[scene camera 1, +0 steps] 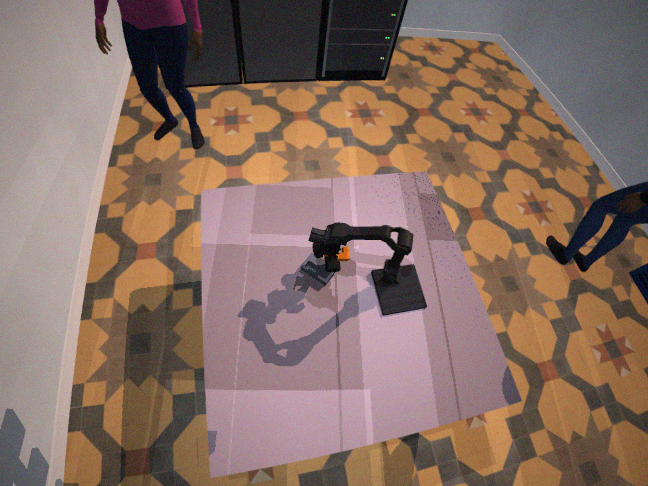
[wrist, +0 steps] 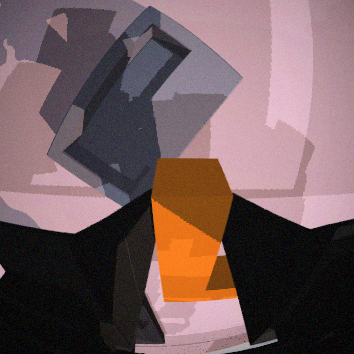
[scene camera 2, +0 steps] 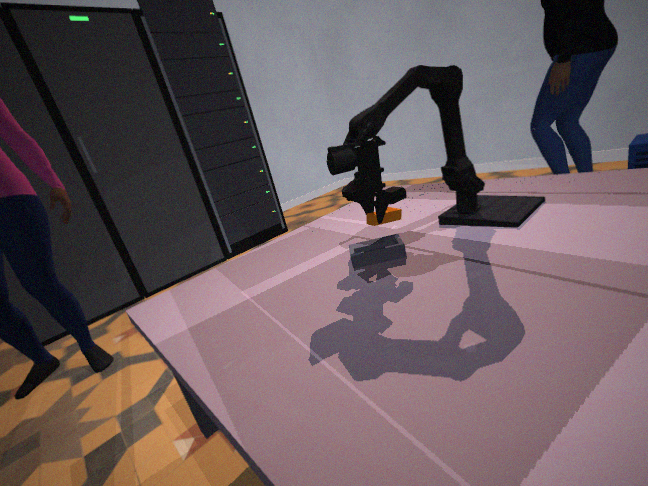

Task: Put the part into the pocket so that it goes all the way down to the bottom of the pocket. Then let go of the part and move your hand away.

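Places are measured from the arm's base along level axes (x ahead, y left, z up), in metres.
Where they show: gripper, fingertip midpoint: point(scene camera 1: 328, 257) point(wrist: 186, 195) point(scene camera 2: 375, 222); arm's base, link origin: point(scene camera 1: 388, 279) point(scene camera 2: 467, 209).
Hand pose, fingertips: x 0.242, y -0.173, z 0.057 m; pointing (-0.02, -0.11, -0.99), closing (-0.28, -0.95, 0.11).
Things, the pixels of their top centre, and the offset from my fingertips. "spot": a spot on its surface instead. Level surfaces: height alone.
- orange part, top centre: point(wrist: 219, 280) point(scene camera 2: 378, 207) point(scene camera 1: 337, 251) 0.003 m right, 0.039 m back, 0.031 m up
- grey block, top centre: point(wrist: 137, 110) point(scene camera 2: 374, 244) point(scene camera 1: 318, 267) 0.014 m left, 0.050 m ahead, 0.044 m down
- dark recessed pocket, surface spot: point(wrist: 112, 120) spot: 0.040 m left, 0.049 m ahead, 0.076 m down
- pinkish table, surface height: 0.081 m down
The orange part point(scene camera 1: 343, 253) point(scene camera 2: 392, 215) point(wrist: 190, 255) has a notched outline in scene camera 1. My gripper point(scene camera 1: 325, 256) point(scene camera 2: 375, 215) point(wrist: 186, 195) is shut on it and holds it above the table, clear of the grey block. The grey block point(scene camera 1: 317, 269) point(scene camera 2: 377, 255) point(wrist: 200, 75) lies on the table, with a dark recessed pocket point(wrist: 112, 120) in its top. In the wrist view the block is turned at a slant to the part, ahead and to the left of it. The part's far end covers a bit of the block's near corner; part of the pocket's near end is hidden.
The arm's black base plate point(scene camera 1: 400, 292) point(scene camera 2: 494, 210) stands on the pinkish table point(scene camera 1: 282, 423) point(scene camera 2: 366, 418), to the right of the block in both scene views. The arm's dark shadow falls over the block and table. Two people and dark cabinets stand beyond the table.
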